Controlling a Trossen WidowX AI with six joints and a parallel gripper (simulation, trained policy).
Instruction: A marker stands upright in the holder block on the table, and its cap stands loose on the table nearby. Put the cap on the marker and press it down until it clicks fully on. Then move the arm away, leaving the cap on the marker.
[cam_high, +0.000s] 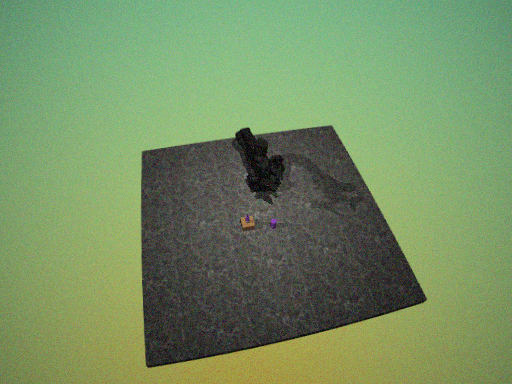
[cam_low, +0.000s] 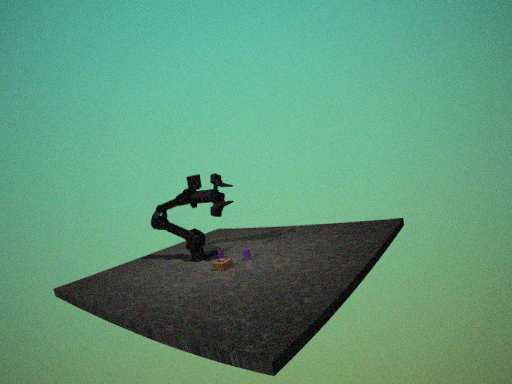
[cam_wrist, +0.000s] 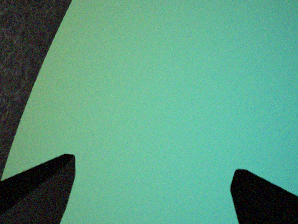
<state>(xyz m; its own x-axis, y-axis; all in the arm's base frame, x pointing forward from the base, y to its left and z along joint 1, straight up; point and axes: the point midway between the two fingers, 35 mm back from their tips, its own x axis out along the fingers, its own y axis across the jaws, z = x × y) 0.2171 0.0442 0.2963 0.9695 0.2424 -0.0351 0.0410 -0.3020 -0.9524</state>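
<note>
Now: gripper tip 3 cm short of the purple cap, 2 cm to the left of it and 27 cm above it. Round my gripper tip: holder block: 1 cm behind, 15 cm to the right, 28 cm below.
</note>
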